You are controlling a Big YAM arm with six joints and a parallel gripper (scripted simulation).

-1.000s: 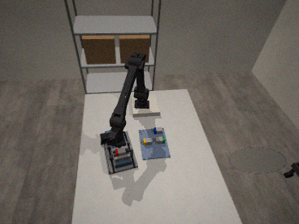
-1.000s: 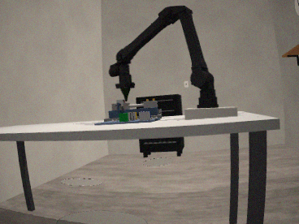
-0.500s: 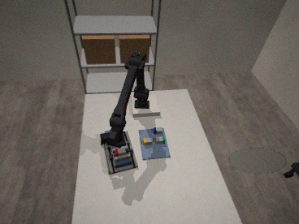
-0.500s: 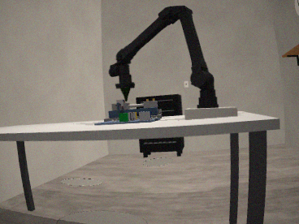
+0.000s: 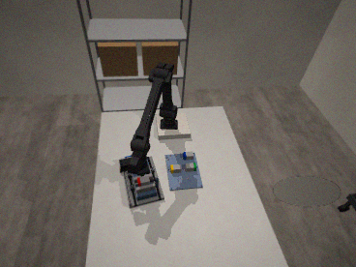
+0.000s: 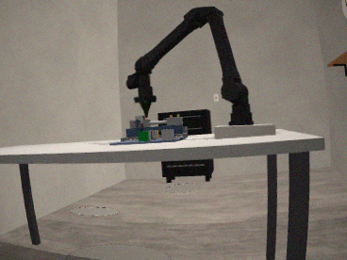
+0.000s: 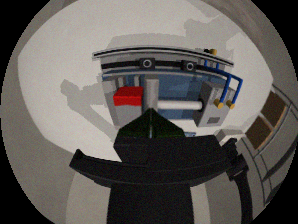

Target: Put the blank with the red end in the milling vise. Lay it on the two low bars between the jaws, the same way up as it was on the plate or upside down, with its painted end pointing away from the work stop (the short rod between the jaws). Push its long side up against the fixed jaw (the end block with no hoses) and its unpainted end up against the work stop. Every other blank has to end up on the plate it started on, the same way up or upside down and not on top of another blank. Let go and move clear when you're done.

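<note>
My hand is 30 mm short of the red-ended blank, 10 mm to the right of it and 20 mm above it. Round my hand: yellow-ended blank 110 mm behind, 180 mm to the left, 90 mm below; then green-ended blank 130 mm behind, 270 mm to the left, 90 mm below; then blue plate 120 mm behind, 230 mm to the left, 110 mm below.
</note>
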